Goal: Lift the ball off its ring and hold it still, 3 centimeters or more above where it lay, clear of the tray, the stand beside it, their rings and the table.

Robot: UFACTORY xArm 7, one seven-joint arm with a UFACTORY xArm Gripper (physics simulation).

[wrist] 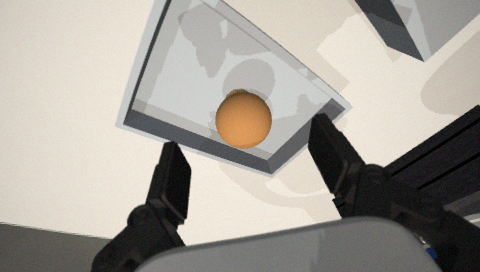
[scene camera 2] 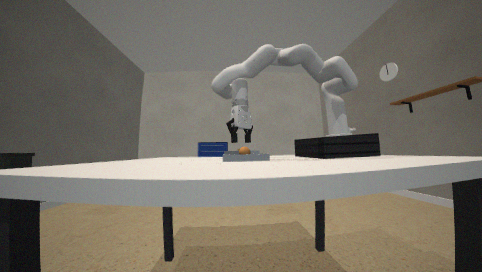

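Pixels of known places: gripper, fingertip midpoint: (wrist: 246,143) (scene camera 2: 241,142); arm's base, link origin: (scene camera 2: 338,136).
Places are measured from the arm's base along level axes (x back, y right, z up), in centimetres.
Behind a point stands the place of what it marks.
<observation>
The orange ball (scene camera 2: 244,150) @(x -50.3, y -9.3, z -6.1 cm) (wrist: 243,120) @(x -51.4, y -6.0, z -5.0 cm) sits in the shallow grey tray (scene camera 2: 245,158) @(x -50.0, y -13.4, z -9.3 cm) (wrist: 200,141) @(x -51.0, y -12.9, z -9.2 cm), towards the tray's near wall in the wrist view. A small tan sliver of its ring (wrist: 235,92) @(x -52.2, y -5.5, z -7.6 cm) shows past the ball's upper edge; the rest is hidden. My gripper (scene camera 2: 241,141) @(x -51.5, y -6.1, z -2.6 cm) (wrist: 246,143) @(x -51.5, y -6.1, z -2.6 cm) is open and empty, pointing down a little above the ball and tray. In the wrist view the ball appears between the two fingers, a little beyond their tips. Part of the grey stand (wrist: 442,22) @(x -44.2, y 8.5, z -6.2 cm) shows at the top right of the wrist view, apart from the tray.
The black slatted base block (scene camera 2: 337,146) @(x -11.2, y -14.0, z -5.5 cm) (wrist: 440,150) @(x -18.6, y 6.3, z -7.8 cm) under the arm is right of the tray. A blue box (scene camera 2: 213,149) appears left of the tray in the scene view. The white table (scene camera 2: 125,172) @(x -75.3, y -43.6, z -10.5 cm) (wrist: 60,100) @(x -64.4, y -16.5, z -10.5 cm) carries the tray. Arm shadows fall across tray and table.
</observation>
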